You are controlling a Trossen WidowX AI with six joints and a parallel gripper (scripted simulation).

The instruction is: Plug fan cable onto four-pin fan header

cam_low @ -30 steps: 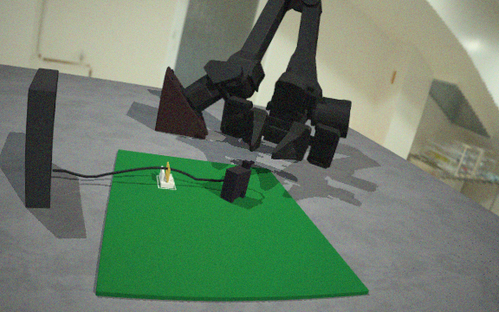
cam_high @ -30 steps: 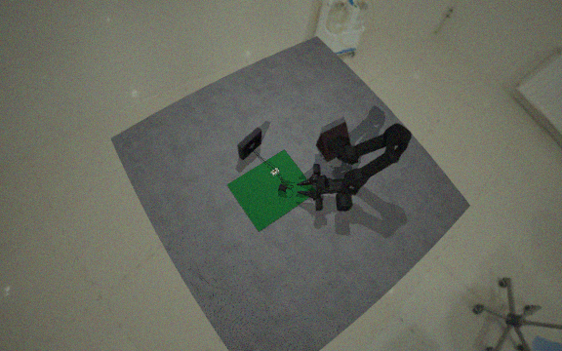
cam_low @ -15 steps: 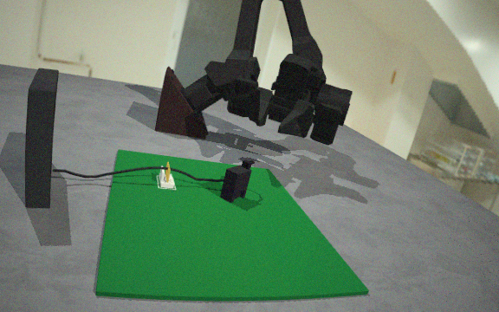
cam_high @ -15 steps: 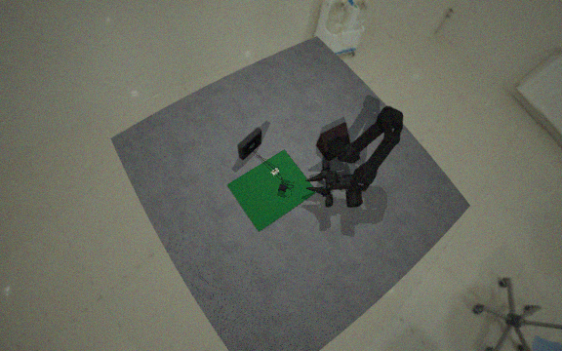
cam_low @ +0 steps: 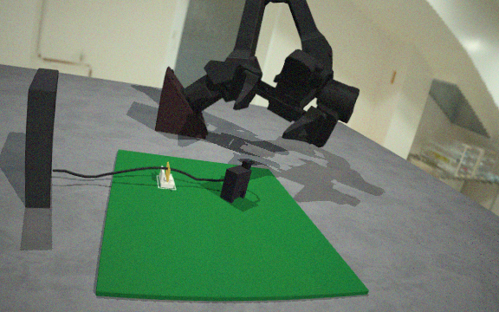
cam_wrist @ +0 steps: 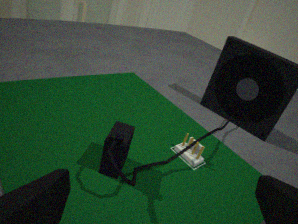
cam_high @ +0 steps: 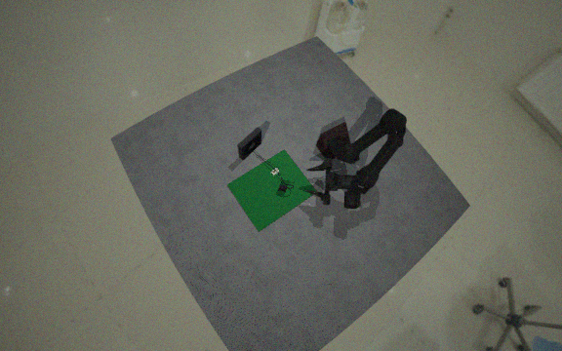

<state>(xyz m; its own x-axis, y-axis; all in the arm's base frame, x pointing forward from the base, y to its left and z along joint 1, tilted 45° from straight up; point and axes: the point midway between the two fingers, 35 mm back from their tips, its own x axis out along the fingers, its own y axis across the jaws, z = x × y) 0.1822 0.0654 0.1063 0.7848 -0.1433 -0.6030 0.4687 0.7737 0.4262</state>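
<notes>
Now: the dark fan cable plug 9 cm ahead of my gripper tip, 3 cm to the right of it and 7 cm below it. From my gripper tip the other things lie so: white four-pin header: 8 cm ahead, 11 cm to the right, 9 cm below; green board: 12 cm ahead, 5 cm to the right, 10 cm below; black fan: 13 cm ahead, 25 cm to the right, 3 cm below.
</notes>
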